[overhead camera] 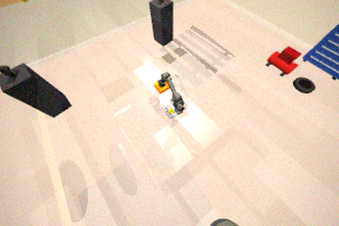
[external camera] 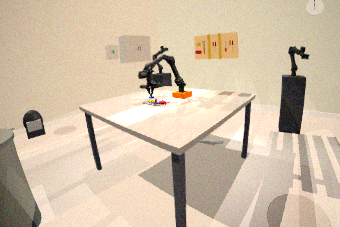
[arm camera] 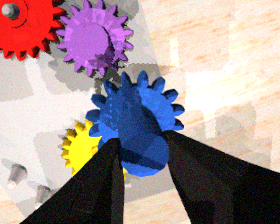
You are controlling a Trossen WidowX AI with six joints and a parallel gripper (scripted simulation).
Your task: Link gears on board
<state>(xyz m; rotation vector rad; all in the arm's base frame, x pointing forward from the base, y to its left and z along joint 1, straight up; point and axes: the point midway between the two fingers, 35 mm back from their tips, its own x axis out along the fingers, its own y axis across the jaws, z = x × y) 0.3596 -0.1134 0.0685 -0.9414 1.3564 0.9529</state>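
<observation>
Right now the blue gear is 10 mm below my gripper tip. Also, from my gripper tip: yellow gear 40 mm behind, 30 mm to the right, 70 mm below; then purple gear 50 mm to the left, 60 mm below; then red gear 40 mm behind, 90 mm to the left, 70 mm below.
</observation>
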